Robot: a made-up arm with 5 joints. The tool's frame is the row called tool.
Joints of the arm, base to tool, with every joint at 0 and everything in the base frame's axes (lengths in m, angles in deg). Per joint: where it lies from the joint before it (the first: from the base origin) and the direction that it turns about. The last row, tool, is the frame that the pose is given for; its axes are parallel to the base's.
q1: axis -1 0 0 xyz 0.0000 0.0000 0.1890
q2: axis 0 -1 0 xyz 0.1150 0.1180 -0.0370
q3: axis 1 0 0 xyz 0.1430 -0.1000 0.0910
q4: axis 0 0 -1 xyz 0.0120 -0.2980 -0.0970
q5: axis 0 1 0 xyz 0.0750 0.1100 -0.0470
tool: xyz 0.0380 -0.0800 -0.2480
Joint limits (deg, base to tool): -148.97..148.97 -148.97..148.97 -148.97..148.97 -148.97..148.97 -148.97..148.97
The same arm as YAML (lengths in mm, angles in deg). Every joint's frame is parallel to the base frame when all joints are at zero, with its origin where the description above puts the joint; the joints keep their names.
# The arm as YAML. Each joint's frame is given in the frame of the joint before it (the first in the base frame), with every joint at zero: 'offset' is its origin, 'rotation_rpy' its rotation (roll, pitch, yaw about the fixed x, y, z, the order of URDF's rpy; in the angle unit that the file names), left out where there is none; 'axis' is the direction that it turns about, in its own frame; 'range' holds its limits. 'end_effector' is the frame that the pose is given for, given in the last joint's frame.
length_unit: mm
angle_unit: deg
chain:
  - id: q1
    offset: [0.0, 0.0, 189.0]
    axis: "-x"
    range: [-148.97, 148.97]
  - id: q2
    offset: [115.0, 118.0, -37.0]
    axis: "-y"
    range: [-148.97, 148.97]
  - id: q3
    offset: [143.0, -100.0, 91.0]
    axis: "+x"
    range: [-148.97, 148.97]
  - id: q4
    offset: [12.0, -298.0, -97.0]
    axis: "-z"
    range: [-148.97, 148.97]
  - id: q5
    offset: [75.0, 110.0, -47.0]
    axis: "+y"
    range: [-148.97, 148.97]
end_effector:
  offset: [38.0, -80.0, -248.0]

